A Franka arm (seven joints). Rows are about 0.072 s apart.
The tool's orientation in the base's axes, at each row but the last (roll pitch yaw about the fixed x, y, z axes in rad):
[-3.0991, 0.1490, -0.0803]
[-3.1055, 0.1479, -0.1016]
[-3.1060, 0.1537, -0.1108]
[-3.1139, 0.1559, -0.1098]
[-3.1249, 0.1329, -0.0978]
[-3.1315, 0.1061, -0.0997]
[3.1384, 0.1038, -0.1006]
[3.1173, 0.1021, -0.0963]
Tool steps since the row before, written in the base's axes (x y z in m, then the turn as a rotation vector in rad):
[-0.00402, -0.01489, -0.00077, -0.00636, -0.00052, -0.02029]
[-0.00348, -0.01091, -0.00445, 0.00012, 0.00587, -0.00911]
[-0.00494, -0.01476, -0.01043, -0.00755, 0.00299, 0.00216]
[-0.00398, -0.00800, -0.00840, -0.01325, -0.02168, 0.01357]
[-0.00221, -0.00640, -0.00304, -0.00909, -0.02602, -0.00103]
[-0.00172, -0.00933, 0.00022, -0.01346, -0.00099, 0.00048]
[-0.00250, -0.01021, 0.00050, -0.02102, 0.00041, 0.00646]
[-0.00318, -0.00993, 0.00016, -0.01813, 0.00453, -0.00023]
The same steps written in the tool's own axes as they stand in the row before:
[-0.00267, 0.01520, 0.00053, -0.00322, 0.00192, 0.02094]
[-0.00167, 0.01137, 0.00434, 0.00087, -0.00552, 0.00929]
[-0.00164, 0.01559, 0.01026, -0.00807, -0.00217, -0.00086]
[-0.00174, 0.00863, 0.00854, -0.01277, 0.02267, -0.01236]
[-0.00116, 0.00664, 0.00311, -0.00631, 0.02681, 0.00144]
[-0.00080, 0.00945, -0.00023, -0.01327, 0.00233, 0.00091]
[-0.00151, 0.01041, -0.00031, -0.02151, 0.00172, -0.00425]
[-0.00222, 0.01019, 0.00031, -0.01836, -0.00282, 0.00204]

